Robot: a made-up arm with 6 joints.
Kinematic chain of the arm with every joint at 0, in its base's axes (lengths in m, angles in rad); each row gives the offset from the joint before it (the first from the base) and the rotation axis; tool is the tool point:
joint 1: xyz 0 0 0.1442 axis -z
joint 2: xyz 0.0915 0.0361 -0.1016 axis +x
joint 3: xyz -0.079 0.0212 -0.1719 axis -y
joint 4: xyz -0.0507 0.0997 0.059 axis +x
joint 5: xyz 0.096 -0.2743 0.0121 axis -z
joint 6: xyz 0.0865 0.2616 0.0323 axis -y
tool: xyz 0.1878 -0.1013 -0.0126
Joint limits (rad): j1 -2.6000..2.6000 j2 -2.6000..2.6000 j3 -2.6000..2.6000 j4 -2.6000..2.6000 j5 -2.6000..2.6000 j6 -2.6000..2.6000
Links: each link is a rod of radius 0.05 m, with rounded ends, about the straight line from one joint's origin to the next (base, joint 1, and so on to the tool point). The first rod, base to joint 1, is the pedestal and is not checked.
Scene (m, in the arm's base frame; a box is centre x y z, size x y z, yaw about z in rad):
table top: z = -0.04
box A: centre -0.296 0.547 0.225 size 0.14 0.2 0.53 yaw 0
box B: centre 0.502 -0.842 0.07 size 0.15 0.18 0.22 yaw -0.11
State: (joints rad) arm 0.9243 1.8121 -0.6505 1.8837 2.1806 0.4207
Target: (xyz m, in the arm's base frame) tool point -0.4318 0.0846 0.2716
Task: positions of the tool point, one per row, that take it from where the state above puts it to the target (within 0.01 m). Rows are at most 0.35 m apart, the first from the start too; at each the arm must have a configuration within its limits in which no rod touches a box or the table.
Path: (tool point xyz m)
1: 0.0136 0.5041 0.5654
2: -0.2000 0.2748 0.6702
3: -0.2732 -0.0356 0.6772
4: -0.3467 0.0548 0.6051
5: -0.4015 0.1074 0.5024
6: -0.4311 0.1167 0.3857
7: -0.4318 0.0846 0.2716

